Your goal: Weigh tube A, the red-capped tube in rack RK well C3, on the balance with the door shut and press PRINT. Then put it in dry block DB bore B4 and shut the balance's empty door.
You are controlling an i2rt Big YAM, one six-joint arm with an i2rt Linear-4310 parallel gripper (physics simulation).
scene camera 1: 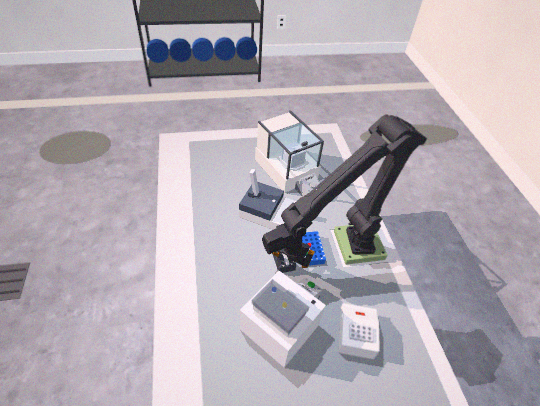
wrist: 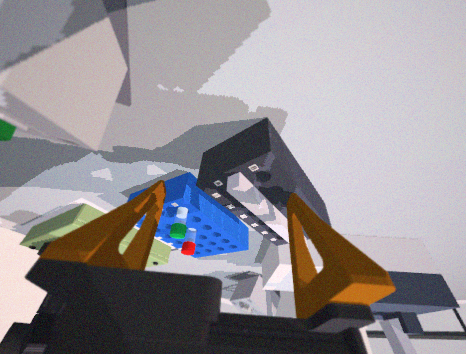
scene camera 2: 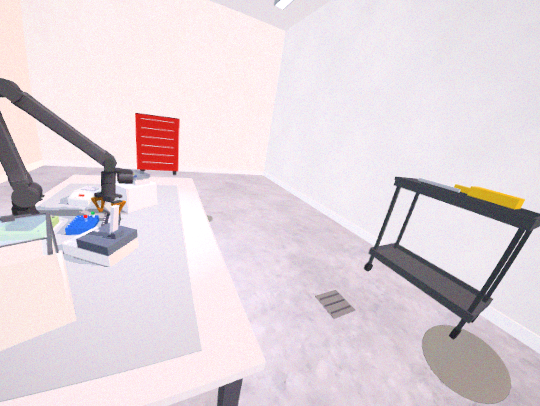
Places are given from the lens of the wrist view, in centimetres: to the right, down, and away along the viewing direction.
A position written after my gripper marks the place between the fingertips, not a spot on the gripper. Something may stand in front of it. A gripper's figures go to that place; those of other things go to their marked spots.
my gripper (wrist: 227,192): 0, 1, 15
stand with white post (wrist: 420,287): 22, 13, 23
